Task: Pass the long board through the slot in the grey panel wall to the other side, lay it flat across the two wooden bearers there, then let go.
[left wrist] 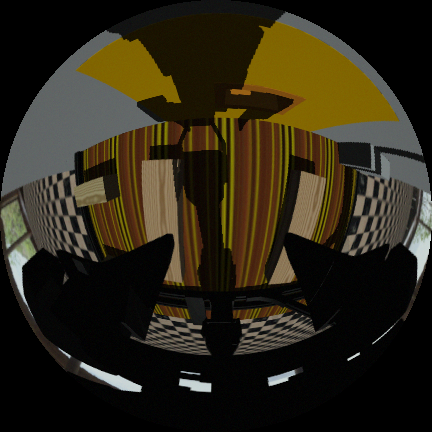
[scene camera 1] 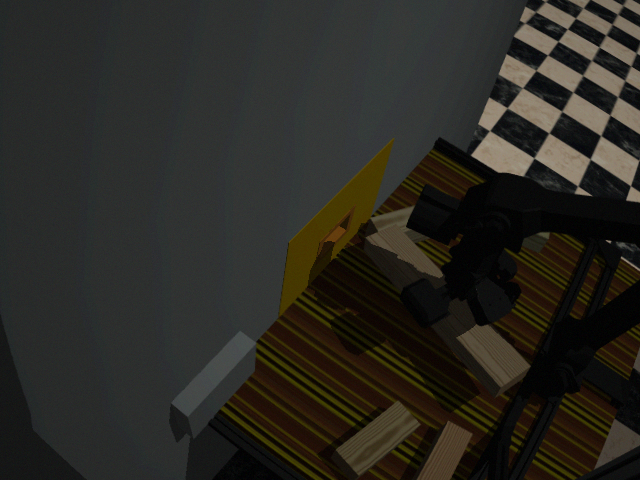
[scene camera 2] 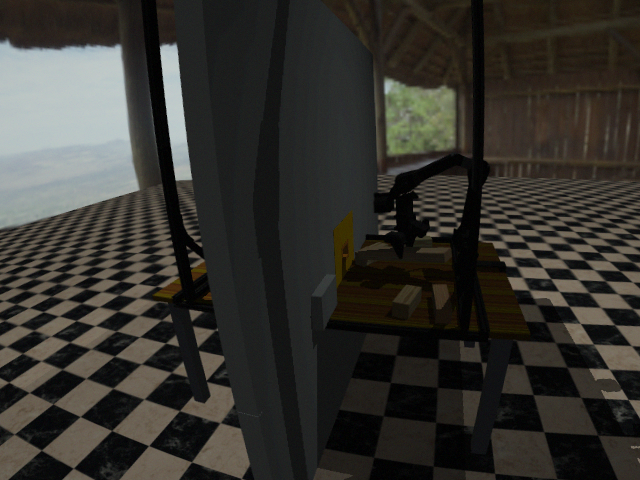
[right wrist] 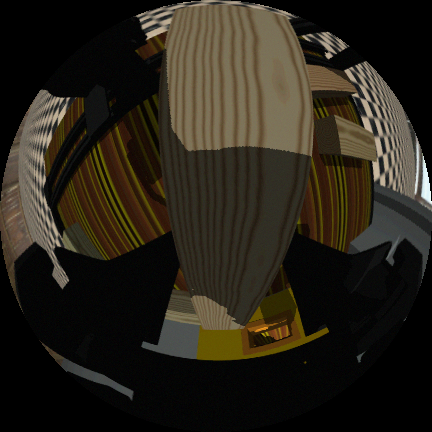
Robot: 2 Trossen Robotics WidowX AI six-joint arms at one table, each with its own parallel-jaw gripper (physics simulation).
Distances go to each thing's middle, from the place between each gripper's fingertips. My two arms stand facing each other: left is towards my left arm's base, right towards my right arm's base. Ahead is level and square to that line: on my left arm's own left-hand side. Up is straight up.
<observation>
Right now the grey block point(scene camera 1: 206, 394) is 34 cm behind my left hand, 15 cm to the right of it and 11 cm below it.
I see my right gripper 30 cm past the grey block, 25 cm to the right of it and 4 cm above it.
</observation>
